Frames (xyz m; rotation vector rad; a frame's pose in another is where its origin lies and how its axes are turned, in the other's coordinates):
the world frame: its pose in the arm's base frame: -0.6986 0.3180 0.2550 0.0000 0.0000 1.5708
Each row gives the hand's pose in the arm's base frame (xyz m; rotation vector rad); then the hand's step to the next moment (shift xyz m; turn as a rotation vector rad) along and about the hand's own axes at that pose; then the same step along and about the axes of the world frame.
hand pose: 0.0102 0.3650 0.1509 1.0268 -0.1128 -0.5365
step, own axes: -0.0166 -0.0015 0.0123 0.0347 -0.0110 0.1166
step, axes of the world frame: -0.0024 0.0190 0.0078 -0.1122 0.0131 0.0465
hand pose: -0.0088 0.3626 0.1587 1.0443 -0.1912 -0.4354
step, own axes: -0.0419 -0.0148 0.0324 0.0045 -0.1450 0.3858
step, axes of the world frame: -0.0138 0.0530 0.0054 -0.3696 0.1703 0.0653
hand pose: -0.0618 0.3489 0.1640 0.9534 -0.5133 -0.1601
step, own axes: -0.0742 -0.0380 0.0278 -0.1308 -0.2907 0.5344
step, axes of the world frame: -0.0164 0.0745 -0.0436 -0.5158 0.3468 -0.0301
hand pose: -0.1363 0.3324 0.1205 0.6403 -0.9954 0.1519
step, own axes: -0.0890 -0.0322 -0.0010 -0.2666 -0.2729 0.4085
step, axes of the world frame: -0.0108 0.0353 -0.0871 -0.4078 0.3365 -0.1813
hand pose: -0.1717 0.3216 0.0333 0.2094 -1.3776 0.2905
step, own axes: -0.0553 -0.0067 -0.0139 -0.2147 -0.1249 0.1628
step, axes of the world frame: -0.0064 -0.0060 -0.0567 -0.1865 0.1468 -0.1785
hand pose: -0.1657 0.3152 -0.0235 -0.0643 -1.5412 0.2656
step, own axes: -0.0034 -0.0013 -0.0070 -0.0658 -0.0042 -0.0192
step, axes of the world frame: -0.0011 -0.0071 -0.0033 -0.0155 -0.0191 -0.0641
